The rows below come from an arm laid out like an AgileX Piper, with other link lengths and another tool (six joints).
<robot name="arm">
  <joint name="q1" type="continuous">
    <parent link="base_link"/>
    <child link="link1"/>
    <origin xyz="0 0 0.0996"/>
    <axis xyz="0 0 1"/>
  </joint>
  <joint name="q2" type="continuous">
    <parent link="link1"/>
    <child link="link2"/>
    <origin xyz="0 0 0"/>
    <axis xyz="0 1 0"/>
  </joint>
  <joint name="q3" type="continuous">
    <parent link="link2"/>
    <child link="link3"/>
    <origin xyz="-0.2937 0 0.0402"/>
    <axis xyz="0 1 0"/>
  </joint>
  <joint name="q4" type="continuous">
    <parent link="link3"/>
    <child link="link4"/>
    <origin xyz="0.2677 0 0.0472"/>
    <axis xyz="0.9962 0 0.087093"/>
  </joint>
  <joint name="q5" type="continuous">
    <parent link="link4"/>
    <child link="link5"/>
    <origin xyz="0 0 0"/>
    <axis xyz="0 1 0"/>
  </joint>
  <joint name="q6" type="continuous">
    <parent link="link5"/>
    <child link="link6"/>
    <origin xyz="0.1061 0 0.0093"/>
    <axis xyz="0.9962 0 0.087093"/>
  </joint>
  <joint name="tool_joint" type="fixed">
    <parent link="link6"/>
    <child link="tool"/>
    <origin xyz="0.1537 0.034 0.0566" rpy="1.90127 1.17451 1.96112"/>
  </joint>
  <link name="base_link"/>
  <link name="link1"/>
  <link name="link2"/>
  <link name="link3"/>
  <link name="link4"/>
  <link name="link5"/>
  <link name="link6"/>
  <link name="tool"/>
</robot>
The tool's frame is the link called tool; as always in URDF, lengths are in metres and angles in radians. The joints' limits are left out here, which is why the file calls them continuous.
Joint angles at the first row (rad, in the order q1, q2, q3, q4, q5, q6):
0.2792 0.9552 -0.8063 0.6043 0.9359 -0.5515
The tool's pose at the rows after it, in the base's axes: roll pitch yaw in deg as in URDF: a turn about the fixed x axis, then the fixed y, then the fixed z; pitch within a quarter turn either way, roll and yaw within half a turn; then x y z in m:
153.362 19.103 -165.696 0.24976 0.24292 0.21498
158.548 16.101 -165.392 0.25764 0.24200 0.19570
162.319 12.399 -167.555 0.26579 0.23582 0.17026
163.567 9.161 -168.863 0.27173 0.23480 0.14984
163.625 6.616 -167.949 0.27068 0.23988 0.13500
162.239 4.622 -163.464 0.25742 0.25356 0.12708
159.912 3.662 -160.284 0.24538 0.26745 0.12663
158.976 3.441 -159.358 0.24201 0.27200 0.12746
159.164 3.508 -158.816 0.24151 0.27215 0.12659
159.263 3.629 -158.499 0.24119 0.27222 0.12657
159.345 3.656 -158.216 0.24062 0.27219 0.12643
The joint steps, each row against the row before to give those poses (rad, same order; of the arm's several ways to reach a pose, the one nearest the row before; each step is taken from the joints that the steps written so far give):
0.0911 0.0731 -0.0731 -0.1220 0.0000 0.0965
0.0807 0.0562 -0.0370 -0.1561 0.0000 0.1459
0.0489 0.0523 -0.0037 -0.1176 0.0000 0.1379
0.0066 0.0565 -0.0007 -0.0236 -0.0022 0.0421
0.0000 0.0463 0.0000 0.0224 0.0000 -0.0229
0.0024 0.0325 0.0000 0.0721 0.0154 -0.1020
0.0064 0.0174 -0.0001 0.0709 0.0107 -0.0752
0.0000 0.0060 -0.0015 0.0258 0.0044 -0.0256
0.0000 0.0025 0.0000 0.0000 0.0001 -0.0103
0.0000 0.0000 0.0000 0.0000 -0.0001 -0.0060
0.0000 0.0000 0.0000 0.0000 0.0013 -0.0050

